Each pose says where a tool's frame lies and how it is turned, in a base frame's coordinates. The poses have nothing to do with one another.
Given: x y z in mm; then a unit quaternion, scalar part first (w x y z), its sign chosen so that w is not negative.
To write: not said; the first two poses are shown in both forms.
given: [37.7, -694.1, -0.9, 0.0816, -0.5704, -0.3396, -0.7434]
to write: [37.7, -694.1, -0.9, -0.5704, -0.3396, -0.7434, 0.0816]
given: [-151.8, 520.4, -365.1, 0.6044, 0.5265, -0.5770, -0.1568]
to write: [-151.8, 520.4, -365.1, 0.5265, -0.5770, -0.1568, 0.6044]
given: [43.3, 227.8, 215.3, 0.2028, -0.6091, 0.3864, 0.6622]
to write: [43.3, 227.8, 215.3, -0.6091, 0.3864, 0.6622, 0.2028]
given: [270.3, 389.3, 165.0, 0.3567, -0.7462, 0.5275, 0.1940]
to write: [270.3, 389.3, 165.0, -0.7462, 0.5275, 0.1940, 0.3567]
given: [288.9, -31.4, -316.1, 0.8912, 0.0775, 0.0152, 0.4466]
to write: [288.9, -31.4, -316.1, 0.0775, 0.0152, 0.4466, 0.8912]
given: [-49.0, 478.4, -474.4, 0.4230, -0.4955, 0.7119, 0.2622]
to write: [-49.0, 478.4, -474.4, -0.4955, 0.7119, 0.2622, 0.4230]
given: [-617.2, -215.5, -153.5, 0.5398, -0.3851, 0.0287, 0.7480]
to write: [-617.2, -215.5, -153.5, -0.3851, 0.0287, 0.7480, 0.5398]
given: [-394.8, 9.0, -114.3, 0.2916, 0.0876, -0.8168, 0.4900]
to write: [-394.8, 9.0, -114.3, 0.0876, -0.8168, 0.4900, 0.2916]
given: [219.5, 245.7, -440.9, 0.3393, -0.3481, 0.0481, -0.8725]
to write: [219.5, 245.7, -440.9, -0.3481, 0.0481, -0.8725, 0.3393]
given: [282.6, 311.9, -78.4, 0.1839, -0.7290, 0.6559, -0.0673]
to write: [282.6, 311.9, -78.4, -0.7290, 0.6559, -0.0673, 0.1839]
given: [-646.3, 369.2, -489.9, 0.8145, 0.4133, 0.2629, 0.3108]
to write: [-646.3, 369.2, -489.9, 0.4133, 0.2629, 0.3108, 0.8145]
